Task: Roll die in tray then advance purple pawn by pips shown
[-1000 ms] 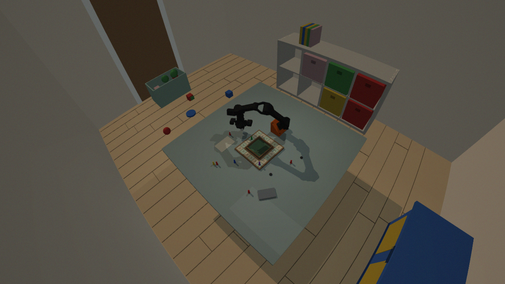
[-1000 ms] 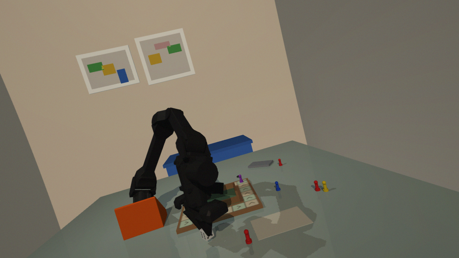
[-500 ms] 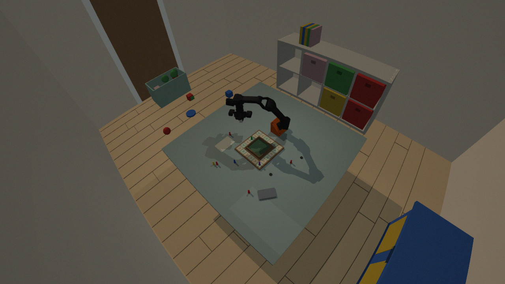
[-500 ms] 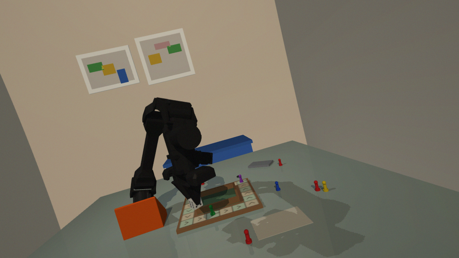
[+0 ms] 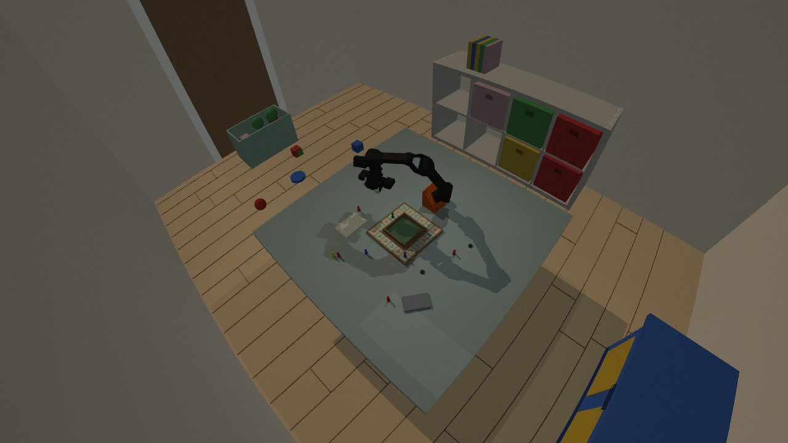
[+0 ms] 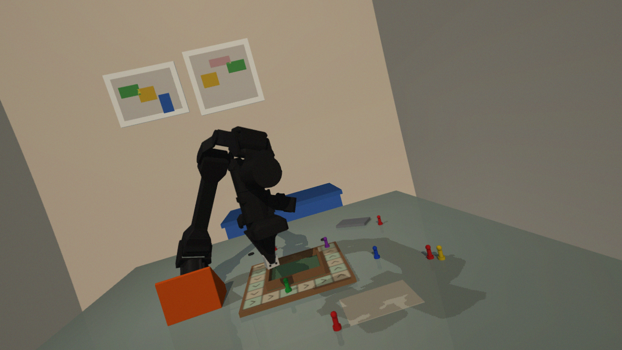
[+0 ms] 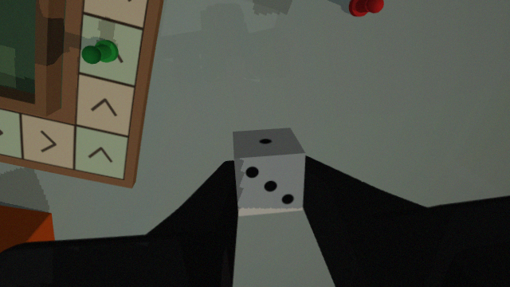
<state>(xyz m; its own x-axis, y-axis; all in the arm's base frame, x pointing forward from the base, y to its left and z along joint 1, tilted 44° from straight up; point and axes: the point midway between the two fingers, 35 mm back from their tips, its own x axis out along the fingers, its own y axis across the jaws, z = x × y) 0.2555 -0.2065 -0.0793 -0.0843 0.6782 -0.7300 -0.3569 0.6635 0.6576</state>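
My gripper tip is now 130 mm short of the purple pawn, 340 mm to the right of it and 110 mm above it. The rest, counted from my gripper tip: die: right at my gripper tip; then green pawn: 110 mm to the left, 110 mm below; then pale card: 190 mm ahead, 20 mm to the right, 130 mm below.
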